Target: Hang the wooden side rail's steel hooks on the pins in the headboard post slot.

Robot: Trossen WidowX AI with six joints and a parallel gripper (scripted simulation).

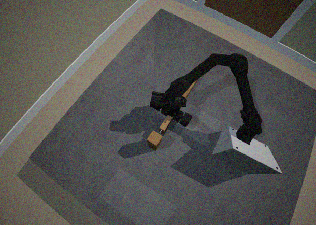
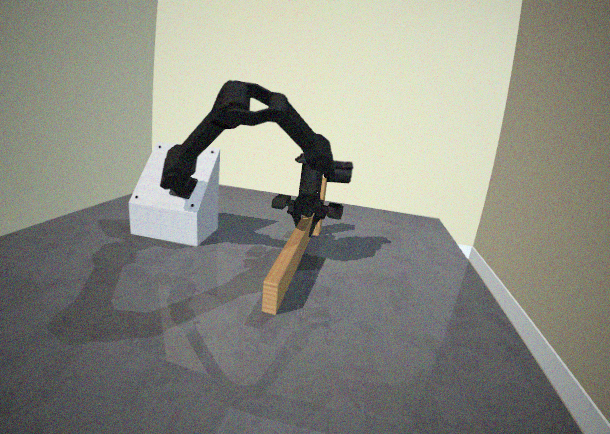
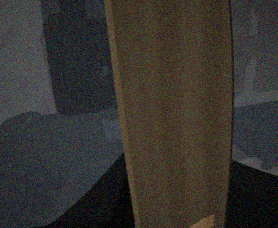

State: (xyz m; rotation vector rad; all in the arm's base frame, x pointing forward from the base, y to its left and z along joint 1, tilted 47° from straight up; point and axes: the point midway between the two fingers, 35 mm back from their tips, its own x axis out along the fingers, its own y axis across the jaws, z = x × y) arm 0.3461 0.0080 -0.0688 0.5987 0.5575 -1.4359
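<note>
Now: gripper tip 160 mm to the right of the wooden headboard post and 40 mm below it.
</note>
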